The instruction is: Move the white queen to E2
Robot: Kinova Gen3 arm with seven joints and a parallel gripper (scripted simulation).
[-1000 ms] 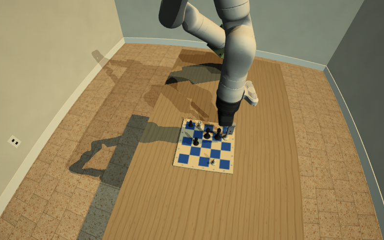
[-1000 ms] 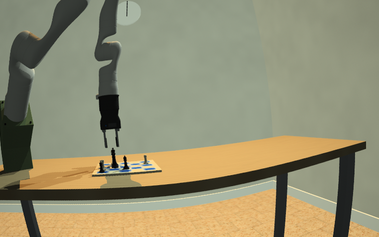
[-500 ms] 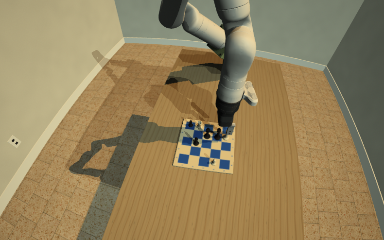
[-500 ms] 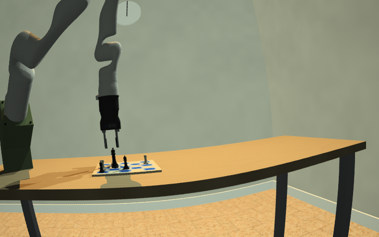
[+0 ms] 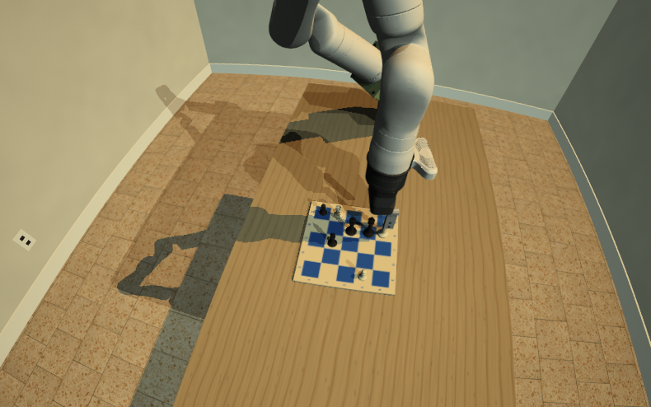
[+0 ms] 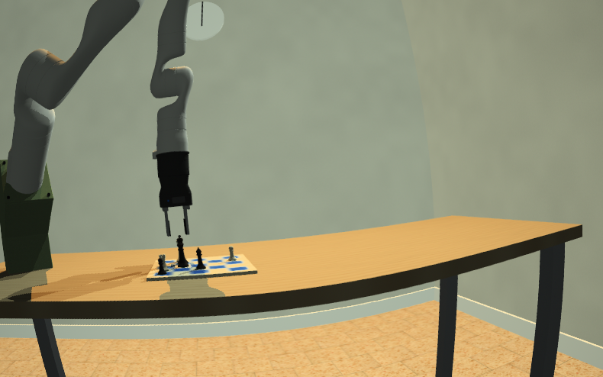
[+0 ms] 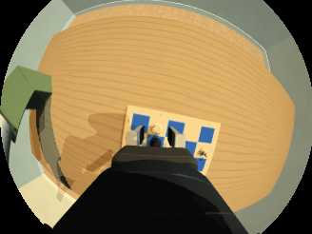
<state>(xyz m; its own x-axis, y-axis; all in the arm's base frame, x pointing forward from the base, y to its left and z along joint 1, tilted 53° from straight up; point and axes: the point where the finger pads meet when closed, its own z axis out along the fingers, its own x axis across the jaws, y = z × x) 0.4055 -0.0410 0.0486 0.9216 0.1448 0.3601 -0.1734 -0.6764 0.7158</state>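
The white queen is 5 cm below my hand. The rest, counted from my hand: small white piece 10 cm ahead, 7 cm to the right, 6 cm below; then blue-and-cream chessboard 1 cm ahead, 8 cm to the right, 8 cm below.
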